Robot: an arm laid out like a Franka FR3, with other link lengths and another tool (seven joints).
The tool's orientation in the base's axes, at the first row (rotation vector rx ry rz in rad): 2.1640, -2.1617, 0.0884
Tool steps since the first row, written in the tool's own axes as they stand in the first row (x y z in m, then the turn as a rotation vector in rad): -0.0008, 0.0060, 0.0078, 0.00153, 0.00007, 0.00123; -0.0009, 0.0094, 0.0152, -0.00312, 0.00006, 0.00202; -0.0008, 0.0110, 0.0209, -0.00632, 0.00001, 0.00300; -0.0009, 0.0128, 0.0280, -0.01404, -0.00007, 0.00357; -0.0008, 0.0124, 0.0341, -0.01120, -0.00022, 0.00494; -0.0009, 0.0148, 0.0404, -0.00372, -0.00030, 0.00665; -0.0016, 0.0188, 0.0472, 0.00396, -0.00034, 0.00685
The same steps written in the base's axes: -0.0061, 0.0000, -0.0077, -0.00009, -0.00164, -0.00107; -0.0097, -0.0006, -0.0151, -0.00010, 0.00291, -0.00232; -0.0114, -0.0013, -0.0207, -0.00007, 0.00599, -0.00361; -0.0133, -0.0019, -0.0277, -0.00002, 0.01362, -0.00493; -0.0130, -0.0026, -0.0338, 0.00012, 0.01066, -0.00602; -0.0155, -0.0031, -0.0400, 0.00018, 0.00305, -0.00699; -0.0196, -0.0031, -0.0468, 0.00023, -0.00461, -0.00643
